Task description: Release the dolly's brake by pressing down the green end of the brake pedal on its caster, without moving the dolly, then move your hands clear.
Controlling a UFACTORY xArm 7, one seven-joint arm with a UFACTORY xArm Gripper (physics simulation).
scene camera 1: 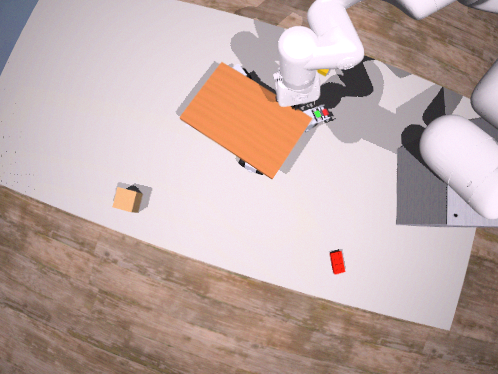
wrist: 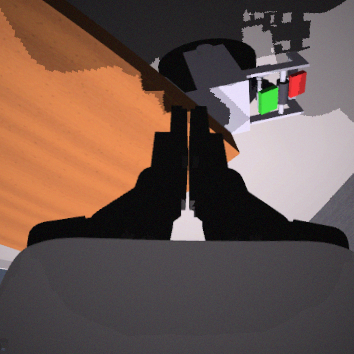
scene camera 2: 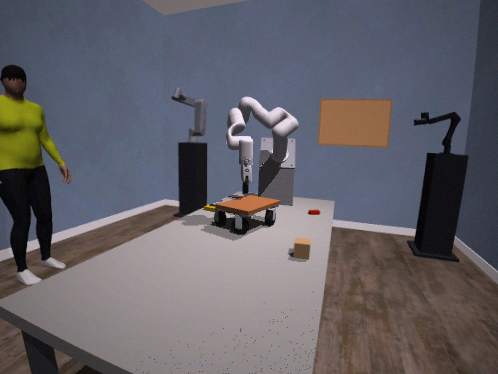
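The dolly with an orange deck [scene camera 1: 245, 120] [scene camera 2: 248, 204] [wrist: 75, 165] stands on its casters on the table. The brake pedal sticks out past the deck's corner on one caster, with a green end [scene camera 1: 318, 114] [wrist: 268, 100] nearer the wheel and a red end [scene camera 1: 325, 112] [wrist: 297, 84] farther out. Part of that caster's black wheel [wrist: 245, 52] shows in the wrist view. My gripper [scene camera 2: 245, 191] [wrist: 187, 130] is shut and empty. Its tips appear over the deck's edge, to the left of the green end in the wrist view, apart from the pedal. The pedal's tilt is unclear.
A yellow object [scene camera 1: 323, 72] [scene camera 2: 210, 208] lies behind the dolly, partly hidden by the arm in scene camera 1. A red brick [scene camera 1: 337, 262] [scene camera 2: 314, 212] and a wooden cube [scene camera 1: 127, 199] [scene camera 2: 302, 248] are on the table. The arm's grey pedestal [scene camera 1: 421, 190] stands at the right.
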